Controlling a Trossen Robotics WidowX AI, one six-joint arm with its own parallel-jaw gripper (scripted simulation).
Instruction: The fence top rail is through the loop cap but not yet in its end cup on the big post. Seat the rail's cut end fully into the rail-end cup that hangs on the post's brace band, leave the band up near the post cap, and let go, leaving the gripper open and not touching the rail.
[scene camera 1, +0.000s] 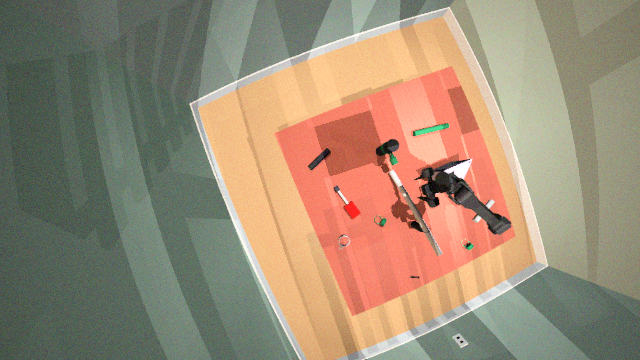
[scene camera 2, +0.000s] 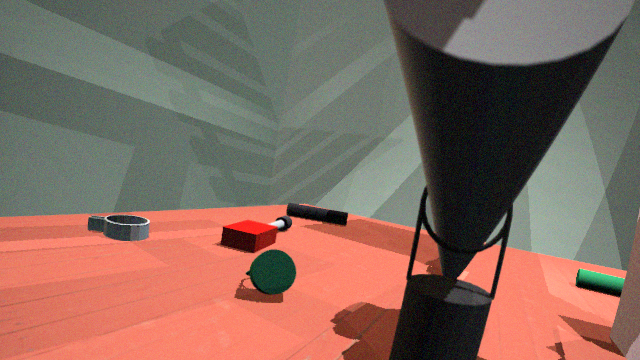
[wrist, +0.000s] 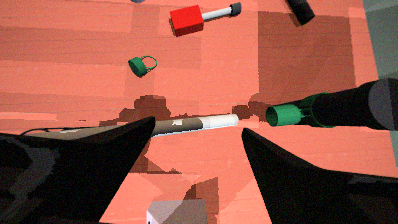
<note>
The gripper (wrist: 199, 126) is open, holding nothing. Also in view: a top rail (scene camera 2: 488, 94), a handle (scene camera 2: 252, 236) and a dark bar (scene camera 2: 296, 210).
The top rail shows as well in the wrist view (wrist: 167, 127). The handle also shows in the wrist view (wrist: 183, 24).
</note>
